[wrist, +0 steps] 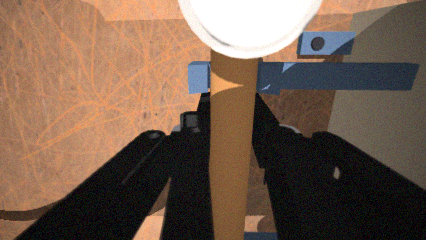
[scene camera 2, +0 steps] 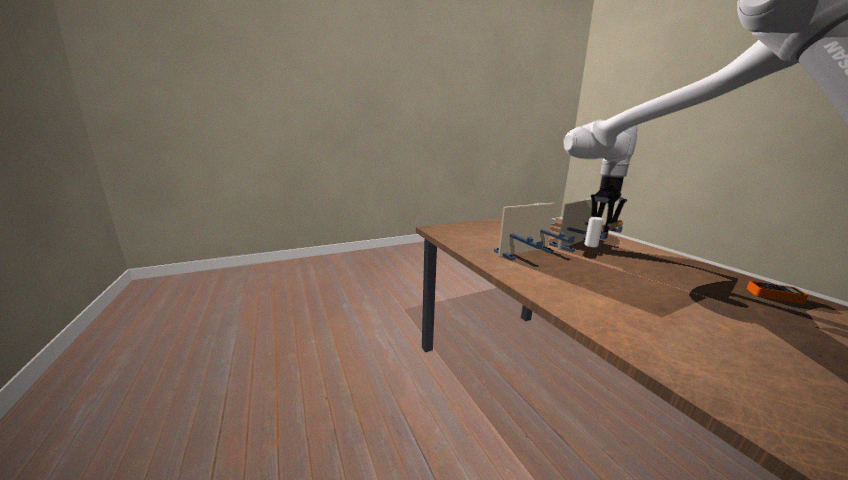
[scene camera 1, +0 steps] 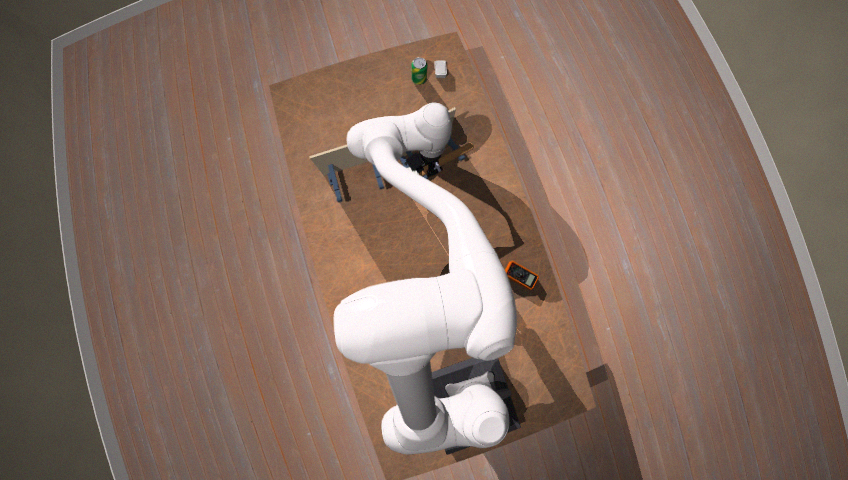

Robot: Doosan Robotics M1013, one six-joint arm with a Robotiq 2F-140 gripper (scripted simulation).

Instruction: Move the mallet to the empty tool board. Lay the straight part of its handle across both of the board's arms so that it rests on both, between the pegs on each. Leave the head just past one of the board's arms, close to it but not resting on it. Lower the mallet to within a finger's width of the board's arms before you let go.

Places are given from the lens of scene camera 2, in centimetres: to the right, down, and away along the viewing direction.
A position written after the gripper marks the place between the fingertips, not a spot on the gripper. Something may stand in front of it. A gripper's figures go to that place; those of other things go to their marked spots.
gripper (scene camera 2: 600,237): 73, -1, 121
tool board (scene camera 2: 533,221): 45, -8, 121
tool board (scene camera 2: 576,214): 67, -11, 129
